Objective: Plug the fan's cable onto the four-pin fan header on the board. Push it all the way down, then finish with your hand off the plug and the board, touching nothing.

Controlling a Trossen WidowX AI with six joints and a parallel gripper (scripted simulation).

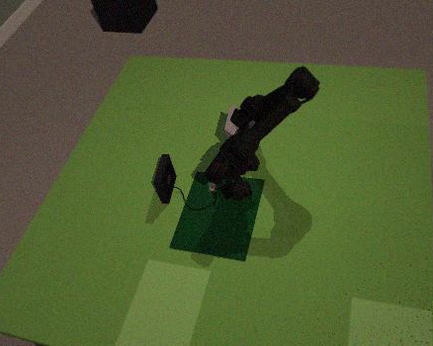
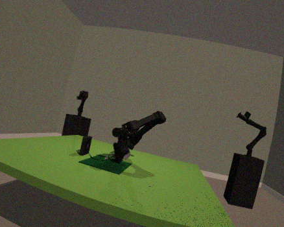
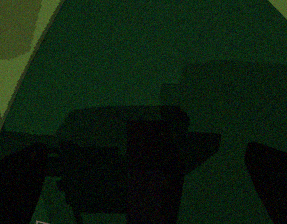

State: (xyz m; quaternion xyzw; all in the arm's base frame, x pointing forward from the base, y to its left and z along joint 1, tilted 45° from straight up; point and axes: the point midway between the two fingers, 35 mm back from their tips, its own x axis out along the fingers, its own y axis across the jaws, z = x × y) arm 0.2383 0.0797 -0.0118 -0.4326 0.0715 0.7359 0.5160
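Now: the four-pin header 90 mm to the right of my gripper tip and 20 mm below it. The rest, counted from my gripper tip: dark green board (90 mm ahead, 30 mm to the right, 30 mm below); black plug (10 mm to the right, 10 mm above); black fan (230 mm to the right, 40 mm above, 30 mm ahead).
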